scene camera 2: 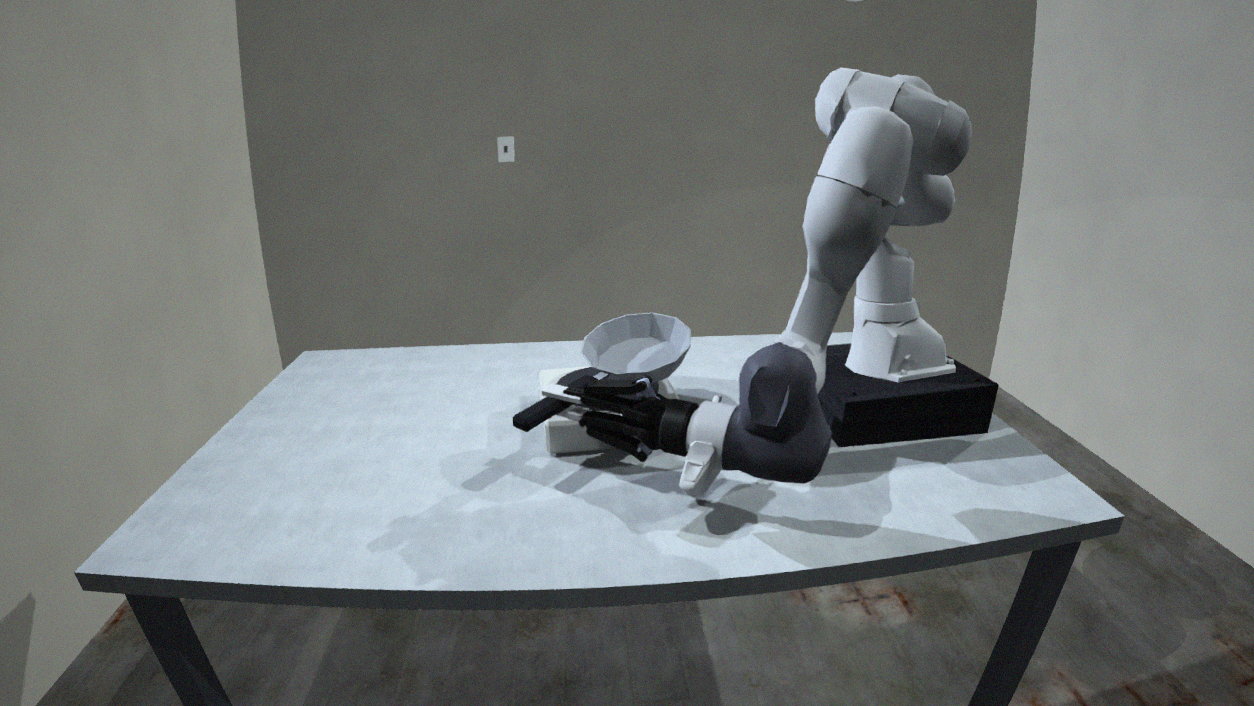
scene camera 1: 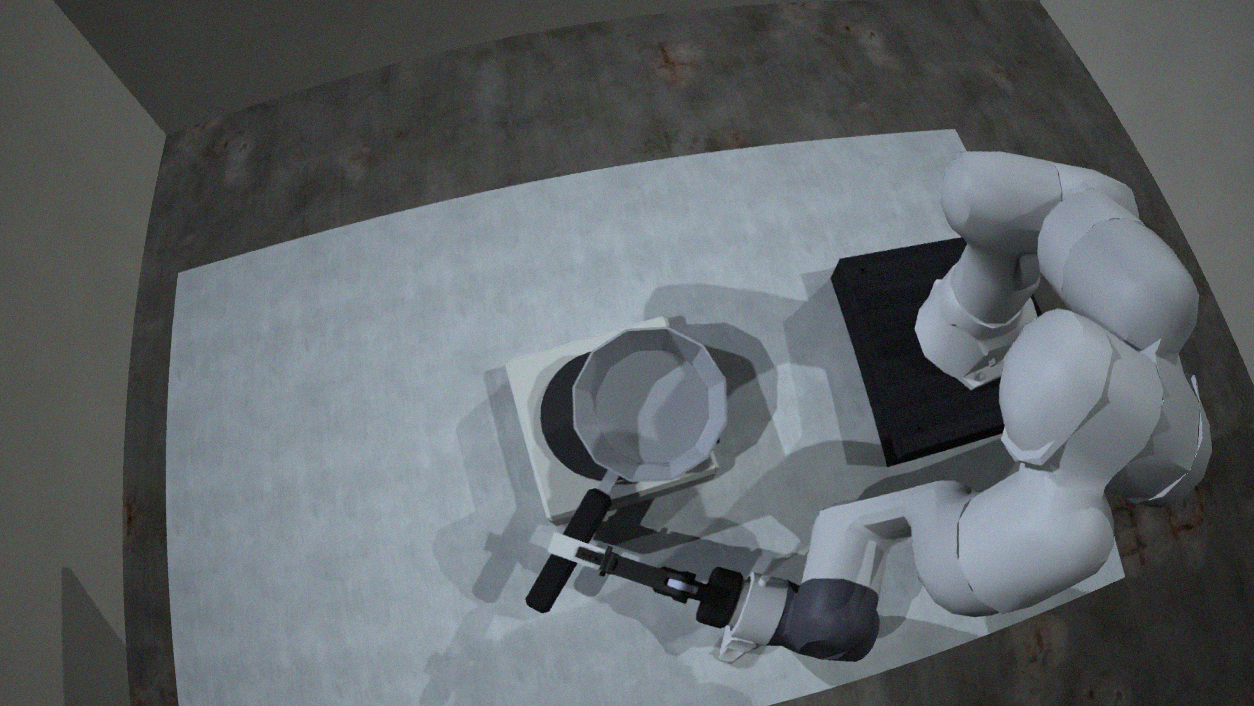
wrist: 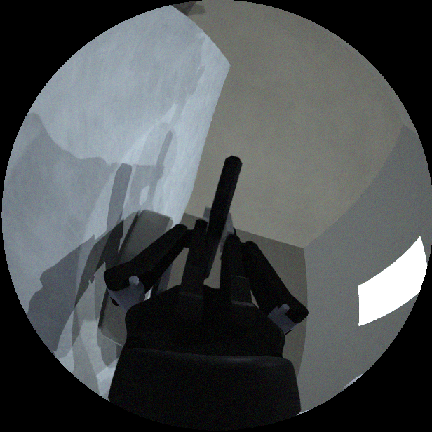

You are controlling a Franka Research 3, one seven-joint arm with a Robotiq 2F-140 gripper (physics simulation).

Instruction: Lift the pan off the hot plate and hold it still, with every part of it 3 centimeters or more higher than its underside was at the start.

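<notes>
The grey pan (scene camera 1: 649,403) (scene camera 2: 637,350) is over the hot plate (scene camera 1: 526,399) (scene camera 2: 566,436), a pale box with a black disc on top. In the scene camera 2 view the pan is tilted, its far side higher, and its bowl looks raised off the plate; the exact gap is partly hidden by the gripper. My gripper (scene camera 1: 574,549) (scene camera 2: 568,399) (wrist: 215,218) is shut on the black pan handle (scene camera 1: 544,591) (scene camera 2: 535,415) (wrist: 228,182), around its middle. The handle's free end sticks out past the fingers.
The arm's black base block (scene camera 1: 895,350) (scene camera 2: 912,416) stands on the table (scene camera 1: 307,394) (scene camera 2: 307,491) at the right. The wrist is low over the near part of the table. Walls show beyond the table.
</notes>
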